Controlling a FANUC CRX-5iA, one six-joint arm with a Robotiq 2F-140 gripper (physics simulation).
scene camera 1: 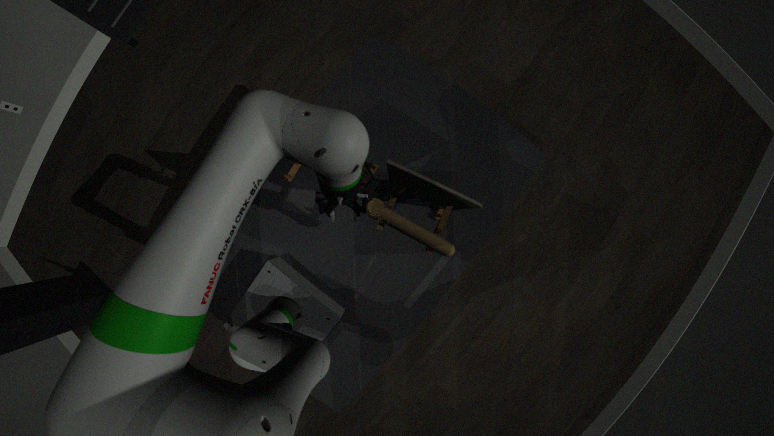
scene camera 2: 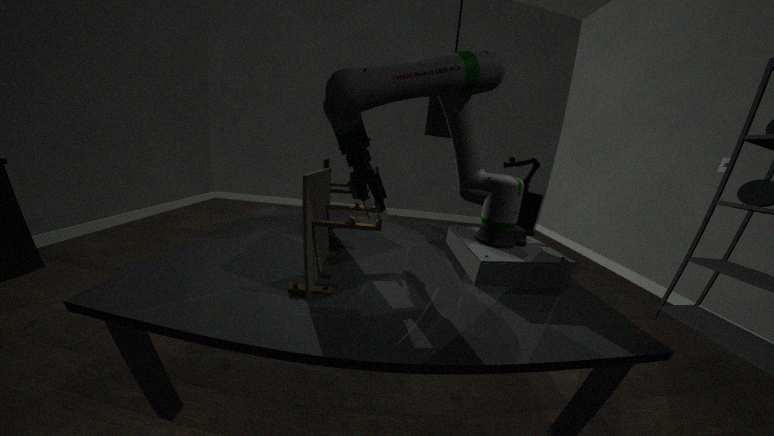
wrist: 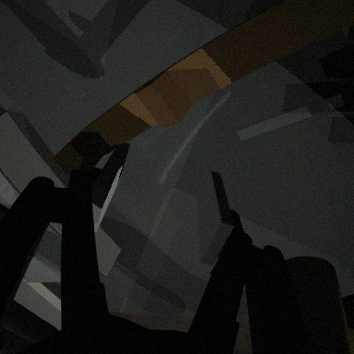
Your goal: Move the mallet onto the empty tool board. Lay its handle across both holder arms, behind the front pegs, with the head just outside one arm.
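Places are measured from the arm's base along level axes (x ahead, y left, z up), in millimetres.
Where they show: gripper, fingertip midpoint: [scene camera 1: 344, 218] [scene camera 2: 378, 218] [wrist: 164, 174]; arm's base at its link origin: [scene camera 1: 284, 315] [scene camera 2: 494, 241].
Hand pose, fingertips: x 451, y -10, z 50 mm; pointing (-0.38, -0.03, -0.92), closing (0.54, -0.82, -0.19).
Things, the pixels of their top centre, and the offset from my fingertips. "pt": a spot on its surface instead. Level surfaces: height alone.
- mallet at its top centre: [scene camera 1: 412, 230] dx +89, dy -193, dz +137 mm
- mallet head at a spot on its surface: [wrist: 317, 290] pt dx +94, dy -59, dz +77 mm
- dark table at its surface level: dz -139 mm
The mallet [scene camera 1: 412, 229] lies across the holder arms of the right-hand board [scene camera 1: 433, 185] in scene view 1, its round head at the left end. In the wrist view the mallet head [wrist: 317, 290] shows dark at lower right. My gripper [scene camera 1: 347, 206] [scene camera 2: 371, 204] [wrist: 164, 174] is partly open, with no object between its fingers. It hangs just left of the mallet head in scene view 1. The empty tool board [scene camera 2: 315, 216] is mostly hidden under my arm in scene view 1; its left holder arm [scene camera 1: 292, 172] shows there. One holder arm [wrist: 175, 92] crosses the upper wrist view.
The boards stand upright on the dark table [scene camera 2: 243, 324]. My pale base block [scene camera 1: 270, 278] [scene camera 2: 503, 270] stands on the robot side. The near holder arm [scene camera 2: 346, 223] of the empty board juts out close to my fingers in scene view 2. A shelf rack [scene camera 2: 717, 201] stands at the far right.
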